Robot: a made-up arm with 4 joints.
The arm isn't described. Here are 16 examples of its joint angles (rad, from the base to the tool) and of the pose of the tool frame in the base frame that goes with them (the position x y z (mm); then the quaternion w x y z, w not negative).
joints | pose
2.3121 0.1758 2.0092 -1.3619 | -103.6 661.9 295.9 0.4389 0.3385 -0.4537 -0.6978
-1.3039 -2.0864 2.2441 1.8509 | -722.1 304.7 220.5 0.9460 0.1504 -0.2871 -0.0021
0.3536 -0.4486 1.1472 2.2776 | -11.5 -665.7 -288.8 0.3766 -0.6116 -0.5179 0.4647
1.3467 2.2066 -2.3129 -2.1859 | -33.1 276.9 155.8 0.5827 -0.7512 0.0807 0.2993
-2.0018 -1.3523 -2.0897 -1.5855 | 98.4 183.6 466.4 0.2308 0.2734 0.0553 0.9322
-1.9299 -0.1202 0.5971 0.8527 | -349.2 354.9 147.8 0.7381 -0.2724 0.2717 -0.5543
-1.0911 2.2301 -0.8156 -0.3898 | -460.3 -133.6 -126.0 0.2739 -0.0716 -0.9421 -0.1798
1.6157 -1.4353 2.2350 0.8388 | 643.0 -66.3 42.9 0.1573 -0.2895 -0.2844 -0.9003
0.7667 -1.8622 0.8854 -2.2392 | 306.3 -1004.9 -143.1 0.1336 0.3849 0.7442 -0.5293
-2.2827 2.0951 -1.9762 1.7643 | -290.7 112.5 543.7 0.2704 -0.1205 0.2169 0.9302
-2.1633 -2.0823 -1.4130 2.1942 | 70.9 558.3 364.3 0.2317 0.2412 0.8053 0.4895
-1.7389 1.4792 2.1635 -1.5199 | -268.6 31.5 818.6 0.9546 0.0438 0.2886 -0.0596
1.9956 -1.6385 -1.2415 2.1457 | 457.4 -380.5 180.3 0.3380 0.9063 0.2375 -0.0894
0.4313 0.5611 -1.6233 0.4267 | 71.3 -240.3 303.7 0.8274 0.0632 -0.0257 -0.5575
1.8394 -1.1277 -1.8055 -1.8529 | 219.6 -365.1 503.7 0.9214 0.3647 -0.0685 0.1150
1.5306 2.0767 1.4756 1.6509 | 614.6 182.4 293.1 0.0407 -0.0092 -0.9563 -0.2894
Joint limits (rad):
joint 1: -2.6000..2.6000
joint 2: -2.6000..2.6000
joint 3: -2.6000..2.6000
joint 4: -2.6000..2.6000
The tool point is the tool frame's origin. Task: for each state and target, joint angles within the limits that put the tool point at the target. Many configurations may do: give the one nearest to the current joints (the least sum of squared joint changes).
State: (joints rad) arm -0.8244 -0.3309 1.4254 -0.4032
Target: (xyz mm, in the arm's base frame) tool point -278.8 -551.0 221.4
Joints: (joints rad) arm -0.9487 -0.3797 1.8977 -0.2042
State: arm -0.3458 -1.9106 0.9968 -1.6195
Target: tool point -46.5 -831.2 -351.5
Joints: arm 0.0867 -1.6156 1.1577 -1.4506
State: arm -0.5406 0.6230 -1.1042 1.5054
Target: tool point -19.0 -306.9 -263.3
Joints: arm -0.3840 0.4746 -0.9850 2.2001
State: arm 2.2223 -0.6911 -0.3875 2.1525
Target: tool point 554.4 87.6 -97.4
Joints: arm 2.6000 -0.7232 -0.2903 2.0415
